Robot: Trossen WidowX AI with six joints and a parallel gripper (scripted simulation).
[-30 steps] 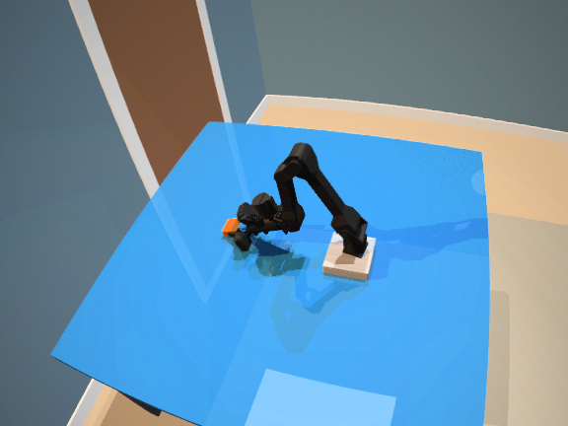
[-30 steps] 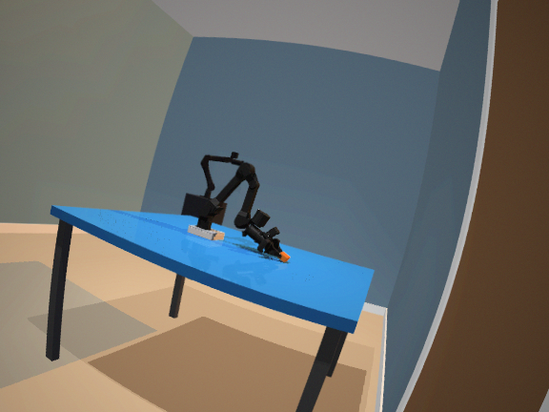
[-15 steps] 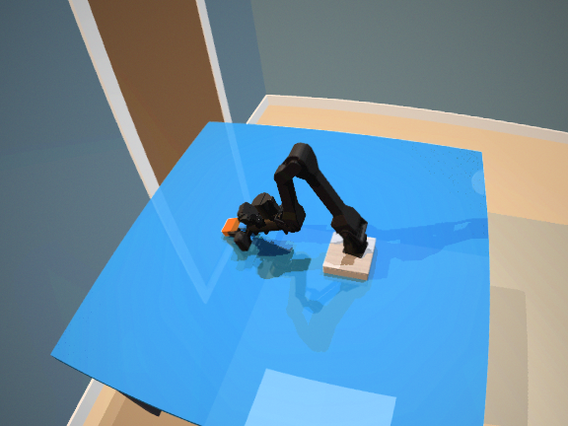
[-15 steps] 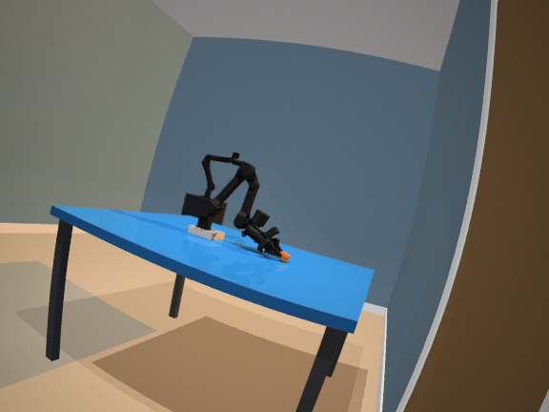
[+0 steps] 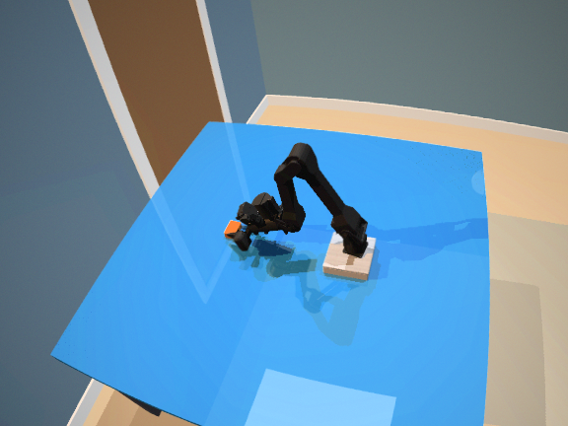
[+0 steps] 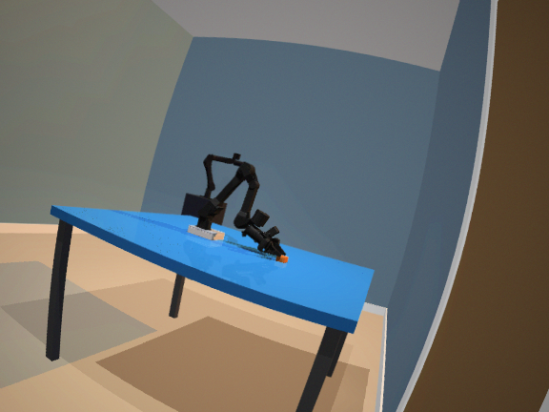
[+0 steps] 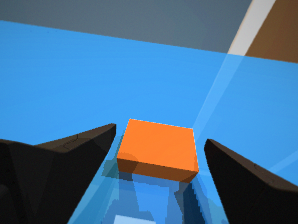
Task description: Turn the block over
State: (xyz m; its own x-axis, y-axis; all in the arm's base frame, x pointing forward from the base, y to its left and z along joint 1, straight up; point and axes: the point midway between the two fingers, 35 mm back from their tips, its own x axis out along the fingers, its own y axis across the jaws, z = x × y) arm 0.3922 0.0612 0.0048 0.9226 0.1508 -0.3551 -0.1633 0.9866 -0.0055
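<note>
Now: the block 20 mm below my gripper tip.
</note>
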